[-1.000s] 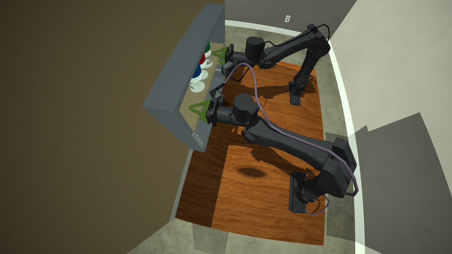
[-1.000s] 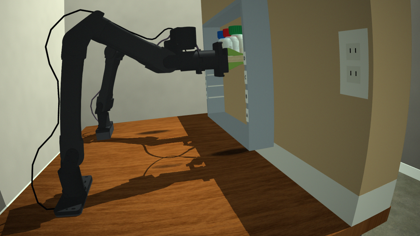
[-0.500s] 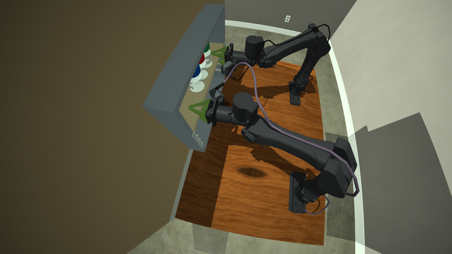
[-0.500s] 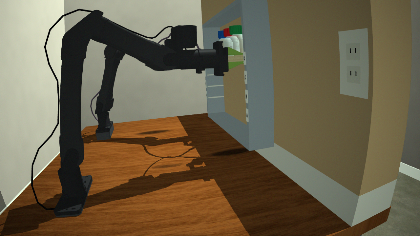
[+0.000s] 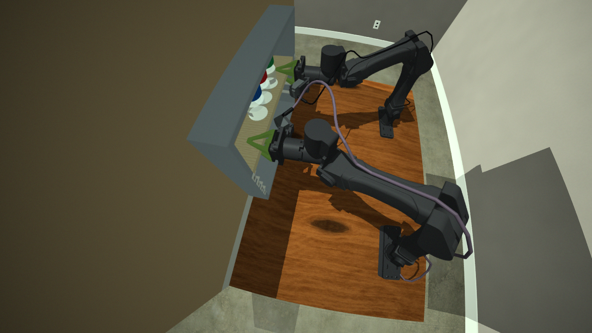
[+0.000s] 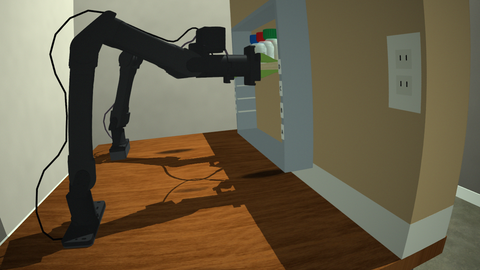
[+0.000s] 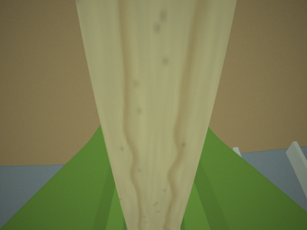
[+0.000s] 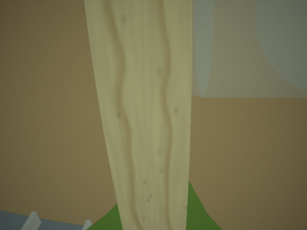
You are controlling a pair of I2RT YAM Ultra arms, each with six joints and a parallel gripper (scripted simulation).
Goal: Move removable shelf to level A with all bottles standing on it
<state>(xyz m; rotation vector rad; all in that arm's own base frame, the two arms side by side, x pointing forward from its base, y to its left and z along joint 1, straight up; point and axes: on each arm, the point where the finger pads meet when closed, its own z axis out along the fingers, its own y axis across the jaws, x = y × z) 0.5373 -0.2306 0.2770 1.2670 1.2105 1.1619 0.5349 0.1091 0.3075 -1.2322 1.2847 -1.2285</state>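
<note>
Now: left hand 90 mm to the left of the blue-capped bottle and 60 mm below it. The rest, counted from my left hand: red-capped bottle 150 mm to the right, 60 mm above, 10 mm ahead; then wooden shelf 150 mm to the right; then grey wall rack 150 mm to the right, 40 mm below.
Right now the green-capped bottle is 10 mm ahead of my right hand, 80 mm to the left of it and 60 mm above it. From my right hand the other things lie so: red-capped bottle 10 mm ahead, 140 mm to the left, 60 mm above; then wooden shelf 10 mm ahead, 150 mm to the left; then grey wall rack 150 mm to the left, 40 mm below.
</note>
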